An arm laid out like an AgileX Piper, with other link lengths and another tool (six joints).
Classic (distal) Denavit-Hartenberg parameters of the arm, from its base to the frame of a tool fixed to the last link. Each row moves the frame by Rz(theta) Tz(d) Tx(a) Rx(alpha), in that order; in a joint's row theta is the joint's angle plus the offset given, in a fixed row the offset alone. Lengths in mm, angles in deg.
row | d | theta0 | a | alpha
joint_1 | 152.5 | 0 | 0 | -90
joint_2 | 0 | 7.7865 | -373.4 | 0
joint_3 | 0 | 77.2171 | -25.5 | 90
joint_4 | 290.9 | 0 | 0 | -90
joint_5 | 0 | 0 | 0 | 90
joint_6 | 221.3 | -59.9 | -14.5 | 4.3
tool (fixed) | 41.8 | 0 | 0 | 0
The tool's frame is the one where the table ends.
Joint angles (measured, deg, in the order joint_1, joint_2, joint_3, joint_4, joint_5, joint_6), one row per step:
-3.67 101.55 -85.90 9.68 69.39 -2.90
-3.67 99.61 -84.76 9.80 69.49 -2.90
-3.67 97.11 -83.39 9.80 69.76 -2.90
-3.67 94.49 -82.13 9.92 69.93 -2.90
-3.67 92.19 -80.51 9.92 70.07 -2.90
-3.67 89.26 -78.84 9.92 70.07 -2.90
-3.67 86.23 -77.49 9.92 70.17 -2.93
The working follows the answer.
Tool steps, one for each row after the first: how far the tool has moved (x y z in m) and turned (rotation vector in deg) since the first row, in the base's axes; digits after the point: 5 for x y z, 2 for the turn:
-0.00849 0.00107 0.00886 0.08 -0.71 0.00
-0.01994 0.00189 0.02005 0.03 -1.57 0.04
-0.03092 0.00314 0.03245 0.07 -2.77 0.05
-0.04315 0.00397 0.03946 0.04 -3.31 0.08
-0.05645 0.00482 0.05031 -0.04 -4.57 0.08
-0.06938 0.00569 0.06296 -0.15 -6.15 0.13

Tool pose at each row, in the base's axes (x y z in m, rotation vector in deg; rounded; the steps above come from the unrounded poses):
0.47235 0.02194 0.22402 -77.27 145.27 -2.04
0.46386 0.02302 0.23287 -76.98 144.66 -2.41
0.45241 0.02383 0.24407 -76.76 143.94 -3.03
0.44143 0.02509 0.25647 -76.33 142.93 -3.75
0.42920 0.02591 0.26348 -76.18 142.47 -4.14
0.41590 0.02676 0.27433 -75.76 141.45 -5.05
0.40297 0.02763 0.28697 -75.29 140.13 -6.18

